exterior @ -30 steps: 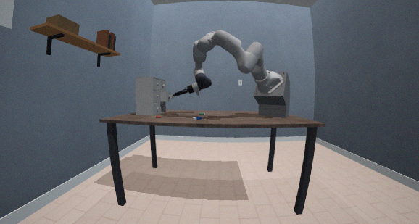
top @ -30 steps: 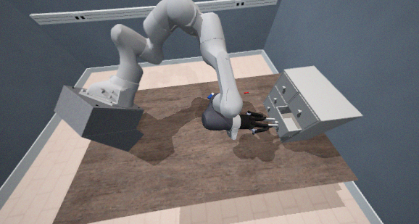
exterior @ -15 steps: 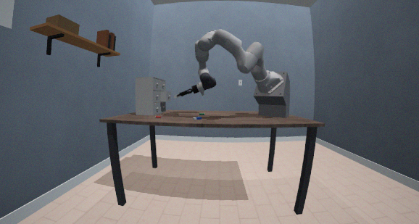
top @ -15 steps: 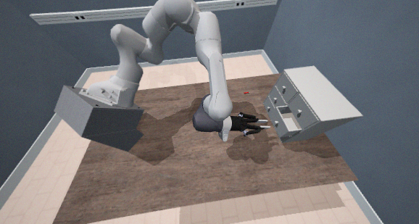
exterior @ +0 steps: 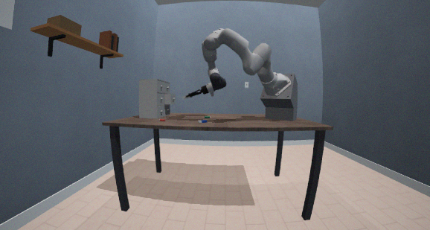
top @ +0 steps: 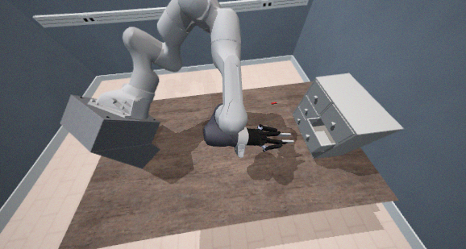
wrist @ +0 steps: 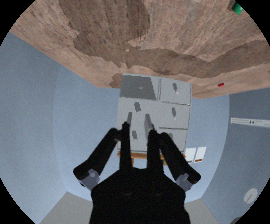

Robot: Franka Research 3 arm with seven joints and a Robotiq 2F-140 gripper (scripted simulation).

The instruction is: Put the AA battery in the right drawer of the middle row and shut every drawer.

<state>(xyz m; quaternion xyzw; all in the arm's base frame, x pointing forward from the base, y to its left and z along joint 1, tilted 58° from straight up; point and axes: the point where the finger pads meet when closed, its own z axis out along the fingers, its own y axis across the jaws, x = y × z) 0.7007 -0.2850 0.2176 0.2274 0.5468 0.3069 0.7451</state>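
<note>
My gripper is now 24 cm past the green AA battery, 18 cm above it and 5 cm to the right of it. From my hand the other things lie so: small blue object (31 cm to the left, 29 cm behind, 18 cm below); small red object (37 cm to the left, 18 cm below).
</note>
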